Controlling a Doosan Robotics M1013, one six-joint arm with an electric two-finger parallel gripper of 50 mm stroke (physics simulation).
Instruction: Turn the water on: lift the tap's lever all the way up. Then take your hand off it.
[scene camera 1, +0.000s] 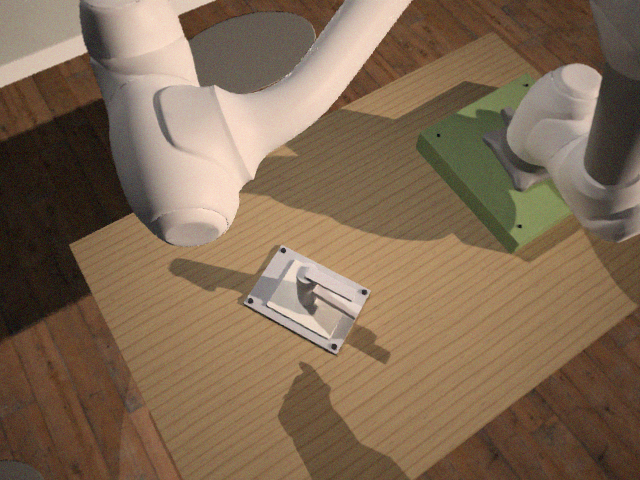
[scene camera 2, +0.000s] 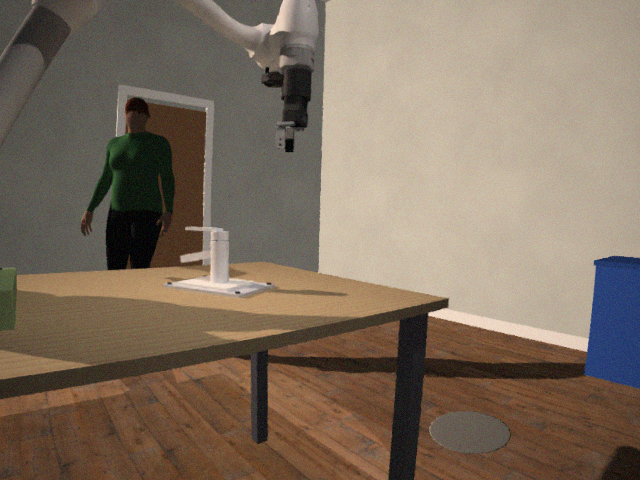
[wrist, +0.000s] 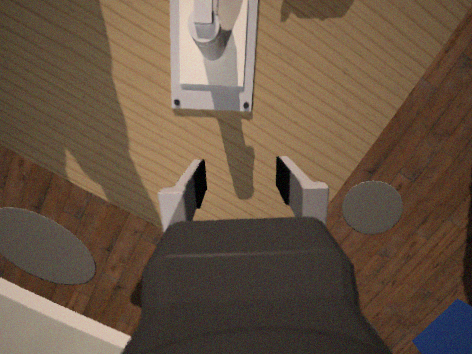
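Where they show: gripper, between the fingertips: (scene camera 2: 285, 150) (wrist: 241, 172); arm's base, origin of its link: (scene camera 1: 528, 152).
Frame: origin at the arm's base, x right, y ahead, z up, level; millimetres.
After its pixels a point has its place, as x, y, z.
The white tap (scene camera 1: 306, 294) @(-141, 670, 22) (scene camera 2: 219, 260) @(-96, 652, 11) (wrist: 211, 49) @(-106, 679, 40) stands upright on a pale plate (scene camera 1: 267, 281) @(-49, 730, -55) (scene camera 2: 242, 291) @(-9, 685, -56) (wrist: 212, 99) @(-43, 721, -56) fixed at its corners by dark screws. Its flat lever (scene camera 1: 330, 288) @(-172, 631, 92) (scene camera 2: 200, 228) @(-157, 616, 90) (wrist: 203, 11) @(-132, 651, 92) runs out from the top of the body and looks about level, above the spout (scene camera 1: 337, 301) @(-181, 616, 23) (scene camera 2: 194, 256) @(-169, 603, 14), pointing the same way. My gripper (scene camera 2: 285, 145) @(-31, 800, 295) (wrist: 241, 172) @(-31, 800, 295) is open and empty. It points down, well above the tap and off the side opposite the lever, touching nothing. The arm hides it in scene camera 1. The lever's far end is cut off in the wrist view.
The wooden table (scene camera 1: 206, 372) @(-192, 924, -64) (scene camera 2: 336, 304) @(166, 844, -64) (wrist: 145, 100) @(52, 610, -64) bears the tap. A green block (scene camera 1: 465, 170) @(16, 177, -1) (scene camera 2: 7, 299) @(164, 220, -13) under the arm's base stands on it. A person in green (scene camera 2: 139, 170) stands behind the table by a door. A blue box (scene camera 2: 615, 320) (wrist: 447, 332) stands on the floor.
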